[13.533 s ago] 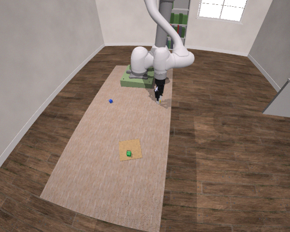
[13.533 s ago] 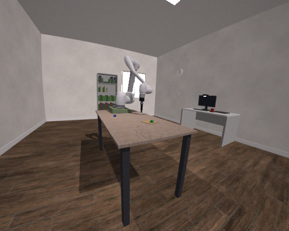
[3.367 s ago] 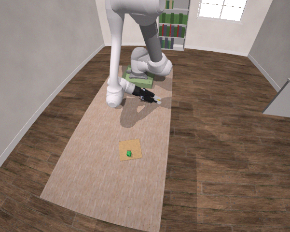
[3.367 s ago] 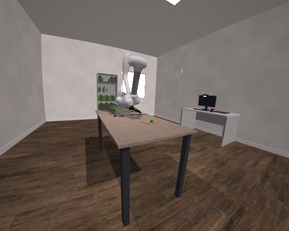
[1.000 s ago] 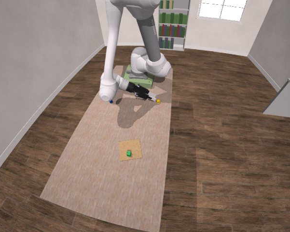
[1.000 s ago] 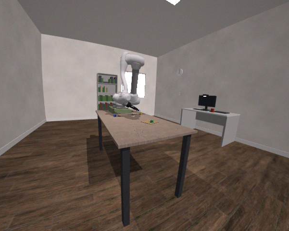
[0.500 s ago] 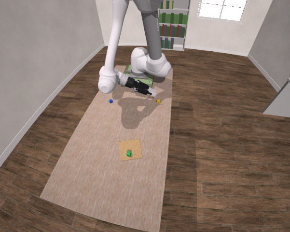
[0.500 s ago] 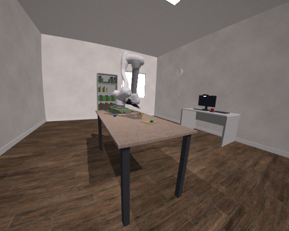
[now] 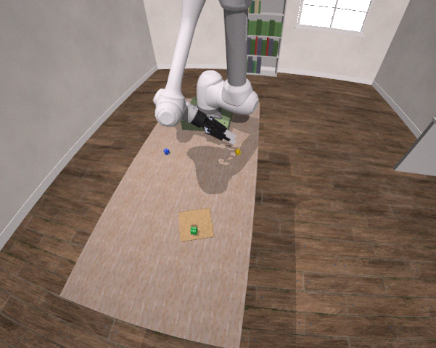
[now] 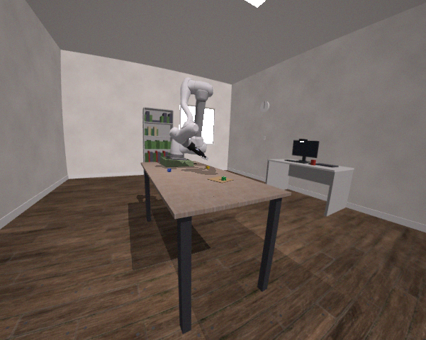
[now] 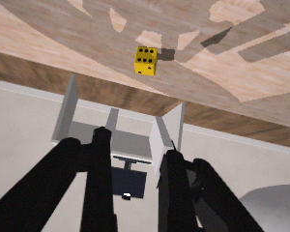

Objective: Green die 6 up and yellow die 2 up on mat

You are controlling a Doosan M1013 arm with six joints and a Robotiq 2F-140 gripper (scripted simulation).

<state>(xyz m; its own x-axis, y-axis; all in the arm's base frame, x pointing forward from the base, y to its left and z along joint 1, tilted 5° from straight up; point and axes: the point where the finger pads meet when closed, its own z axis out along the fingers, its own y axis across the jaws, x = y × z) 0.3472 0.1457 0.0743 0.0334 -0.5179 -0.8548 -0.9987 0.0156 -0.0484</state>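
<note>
Now: the yellow die 40 mm to the left of my hand and 110 mm below it. The rest, counted from my hand: green die 480 mm ahead, 130 mm to the right, 100 mm below; tan mat 440 mm ahead, 130 mm to the right, 120 mm below; blue die 10 mm ahead, 370 mm to the right, 110 mm below.
</note>
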